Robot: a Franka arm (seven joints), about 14 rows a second.
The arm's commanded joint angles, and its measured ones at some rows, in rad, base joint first. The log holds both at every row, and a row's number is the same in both.
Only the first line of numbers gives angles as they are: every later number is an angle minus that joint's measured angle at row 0.
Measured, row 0: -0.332 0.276 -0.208 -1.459 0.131 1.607 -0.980
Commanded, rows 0 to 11: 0.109 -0.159 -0.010 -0.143 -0.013 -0.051 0.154; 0.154 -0.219 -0.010 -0.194 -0.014 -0.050 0.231; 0.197 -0.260 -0.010 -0.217 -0.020 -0.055 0.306; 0.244 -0.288 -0.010 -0.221 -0.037 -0.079 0.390; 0.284 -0.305 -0.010 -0.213 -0.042 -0.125 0.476; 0.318 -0.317 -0.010 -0.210 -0.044 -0.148 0.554; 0.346 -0.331 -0.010 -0.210 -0.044 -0.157 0.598; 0.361 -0.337 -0.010 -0.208 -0.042 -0.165 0.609; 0.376 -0.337 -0.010 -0.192 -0.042 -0.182 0.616; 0.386 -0.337 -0.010 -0.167 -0.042 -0.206 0.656; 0.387 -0.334 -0.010 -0.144 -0.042 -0.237 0.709; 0.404 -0.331 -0.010 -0.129 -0.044 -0.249 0.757
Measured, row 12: 0.374 -0.325 0.003 -0.164 -0.030 -0.206 0.677
